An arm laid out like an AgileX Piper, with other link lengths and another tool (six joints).
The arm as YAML. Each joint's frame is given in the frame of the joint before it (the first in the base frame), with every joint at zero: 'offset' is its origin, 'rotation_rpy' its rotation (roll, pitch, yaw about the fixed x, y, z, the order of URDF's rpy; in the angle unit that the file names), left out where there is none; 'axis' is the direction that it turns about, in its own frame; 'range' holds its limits. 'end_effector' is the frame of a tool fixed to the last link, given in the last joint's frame.
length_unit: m
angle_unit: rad
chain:
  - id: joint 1
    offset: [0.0, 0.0, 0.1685]
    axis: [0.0, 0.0, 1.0]
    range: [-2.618, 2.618]
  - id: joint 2
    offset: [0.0, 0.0, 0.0]
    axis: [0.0, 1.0, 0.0]
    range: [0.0, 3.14]
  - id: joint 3
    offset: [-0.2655, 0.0, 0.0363]
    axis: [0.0, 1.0, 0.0]
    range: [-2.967, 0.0]
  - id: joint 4
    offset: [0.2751, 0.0, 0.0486]
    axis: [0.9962, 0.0, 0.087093]
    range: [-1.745, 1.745]
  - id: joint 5
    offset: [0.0, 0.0, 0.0]
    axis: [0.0, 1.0, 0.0]
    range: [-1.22, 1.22]
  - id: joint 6
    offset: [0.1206, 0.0, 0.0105]
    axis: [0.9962, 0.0, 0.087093]
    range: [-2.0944, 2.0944]
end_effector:
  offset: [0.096, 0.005, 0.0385]
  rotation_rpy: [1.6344, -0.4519, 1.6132]
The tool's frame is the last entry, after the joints.
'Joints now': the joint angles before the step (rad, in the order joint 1, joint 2, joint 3, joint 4, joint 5, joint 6). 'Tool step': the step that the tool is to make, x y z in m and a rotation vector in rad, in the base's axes. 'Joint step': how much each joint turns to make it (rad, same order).
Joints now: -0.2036 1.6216 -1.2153 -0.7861 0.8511 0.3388
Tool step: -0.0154 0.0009 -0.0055 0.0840 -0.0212 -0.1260
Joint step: -0.0001 -0.0109 0.0003 0.0694 0.0685 0.0818
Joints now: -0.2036 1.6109 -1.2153 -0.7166 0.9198 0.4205
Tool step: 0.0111 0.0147 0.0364 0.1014 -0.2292 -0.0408
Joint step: -0.0002 -0.0856 0.0061 0.0854 -0.0971 0.1021
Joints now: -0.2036 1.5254 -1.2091 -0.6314 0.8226 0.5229
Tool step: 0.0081 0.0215 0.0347 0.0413 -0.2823 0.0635
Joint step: -0.0001 -0.1325 0.1388 -0.0410 -0.2699 0.1562
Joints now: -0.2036 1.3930 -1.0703 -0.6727 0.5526 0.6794
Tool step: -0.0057 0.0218 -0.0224 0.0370 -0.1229 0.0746
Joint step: 0.0000 -0.0639 0.2065 -0.2207 -0.2466 0.2799
